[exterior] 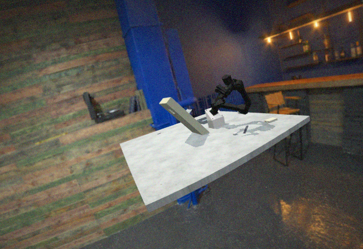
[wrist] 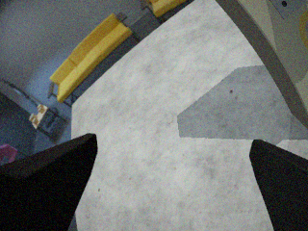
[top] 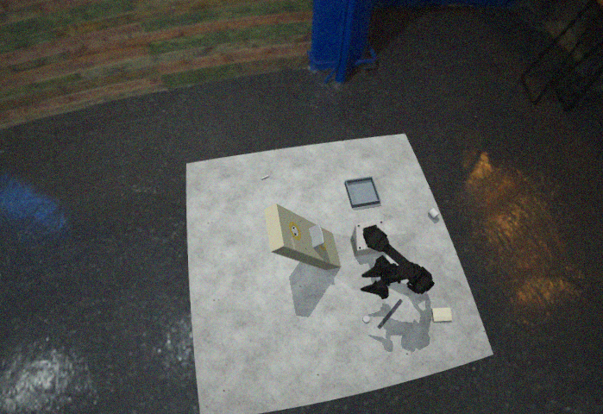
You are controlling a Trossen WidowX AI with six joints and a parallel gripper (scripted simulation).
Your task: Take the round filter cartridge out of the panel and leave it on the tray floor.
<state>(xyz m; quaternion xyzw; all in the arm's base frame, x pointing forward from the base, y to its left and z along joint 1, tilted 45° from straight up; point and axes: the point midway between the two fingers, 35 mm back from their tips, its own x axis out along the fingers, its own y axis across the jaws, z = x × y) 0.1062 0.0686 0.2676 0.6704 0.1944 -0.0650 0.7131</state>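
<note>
My gripper tip is now 21 cm short of the round filter cartridge, 26 cm to the left of it and 3 cm below it. The rest, counted from my gripper tip: beige block: 38 cm behind, 20 cm to the left, 24 cm below; then small pin: 24 cm ahead, 73 cm to the right, 24 cm below; then tray: 23 cm behind, 51 cm to the right, 24 cm below.
</note>
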